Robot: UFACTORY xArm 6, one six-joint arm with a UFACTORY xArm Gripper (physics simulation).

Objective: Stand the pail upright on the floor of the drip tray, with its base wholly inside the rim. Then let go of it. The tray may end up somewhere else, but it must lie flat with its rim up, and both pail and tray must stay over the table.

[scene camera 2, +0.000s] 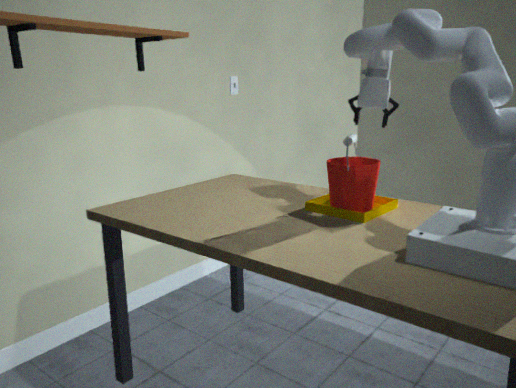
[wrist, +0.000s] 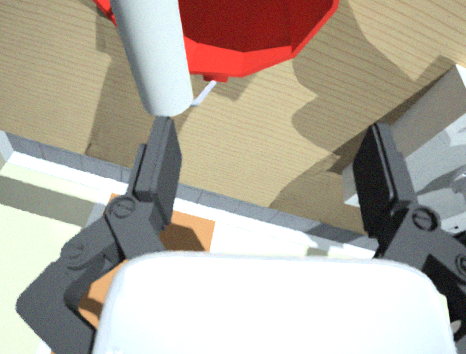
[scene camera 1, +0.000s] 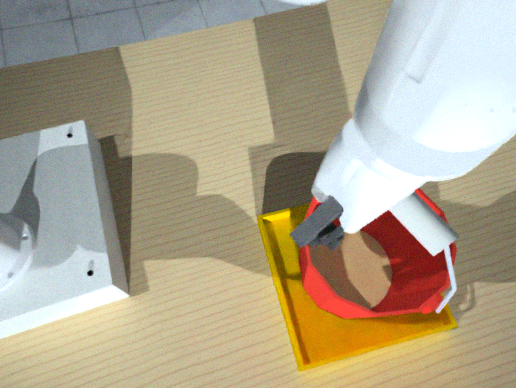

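Where they show: gripper, fingertip midpoint: [scene camera 2: 369, 126] [wrist: 269, 139]; arm's base, link origin: [scene camera 2: 494, 226].
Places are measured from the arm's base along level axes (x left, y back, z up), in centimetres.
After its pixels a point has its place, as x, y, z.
Observation:
The red pail [scene camera 1: 322, 295] @(-25.6, -40.3, 3.8) [scene camera 2: 352, 185] @(-14.5, -45.4, 3.2) [wrist: 240, 61] @(-14.5, -44.6, 8.9) stands upright on the floor of the yellow drip tray [scene camera 1: 325, 345] @(-31.5, -39.9, -7.5) [scene camera 2: 364, 216] @(-8.8, -38.7, -5.6). Its base looks inside the rim, though part of the tray is hidden behind the pail. The tray lies flat on the table, rim up. The pail's white handle grip [scene camera 1: 425, 225] @(-24.9, -49.5, 19.6) [scene camera 2: 349, 140] @(-17.3, -48.2, 18.6) [wrist: 155, 55] @(-21.7, -49.1, 19.7) is raised above the pail's mouth. My gripper [scene camera 2: 370, 124] @(-21.5, -42.7, 23.4) [wrist: 269, 139] @(-21.5, -42.7, 23.4) is open and empty, above the pail and apart from it. In the wrist view the grip's end shows beside the left fingertip, outside the gap.
The robot's grey base block [scene camera 1: 65, 200] @(4.2, -11.5, 0.1) [scene camera 2: 440, 250] @(19.2, -9.5, -2.6) stands on the wooden table [scene camera 1: 200, 325] @(-20.7, -23.3, -8.0) [scene camera 2: 165, 210] @(13.7, -109.1, -7.9), to the left of the tray in scene camera 1. A wall shelf [scene camera 2: 90, 27] is at the upper left in scene camera 2.

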